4 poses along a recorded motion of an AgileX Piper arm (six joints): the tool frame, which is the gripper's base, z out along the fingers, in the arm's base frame.
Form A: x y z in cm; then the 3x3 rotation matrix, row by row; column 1 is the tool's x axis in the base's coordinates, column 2 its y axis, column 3 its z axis. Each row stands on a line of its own.
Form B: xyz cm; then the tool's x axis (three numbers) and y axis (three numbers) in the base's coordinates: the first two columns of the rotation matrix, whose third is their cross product. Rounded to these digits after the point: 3 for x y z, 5 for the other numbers.
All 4 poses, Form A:
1:
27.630 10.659 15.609
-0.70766 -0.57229 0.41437
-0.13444 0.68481 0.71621
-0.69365 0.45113 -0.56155
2:
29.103 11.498 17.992
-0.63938 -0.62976 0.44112
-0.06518 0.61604 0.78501
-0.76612 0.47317 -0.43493
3:
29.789 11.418 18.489
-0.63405 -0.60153 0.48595
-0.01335 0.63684 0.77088
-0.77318 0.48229 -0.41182
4:
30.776 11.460 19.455
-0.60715 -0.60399 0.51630
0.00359 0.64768 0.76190
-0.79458 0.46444 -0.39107
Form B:
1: 27.630 10.659 15.609 -0.70766 -0.13444 -0.69365 -0.57229 0.68481 0.45113
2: 29.103 11.498 17.992 -0.63938 -0.06518 -0.76612 -0.62976 0.61604 0.47317
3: 29.789 11.418 18.489 -0.63405 -0.01335 -0.77318 -0.60153 0.63684 0.48229
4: 30.776 11.460 19.455 -0.60715 0.00359 -0.79458 -0.60399 0.64768 0.46444
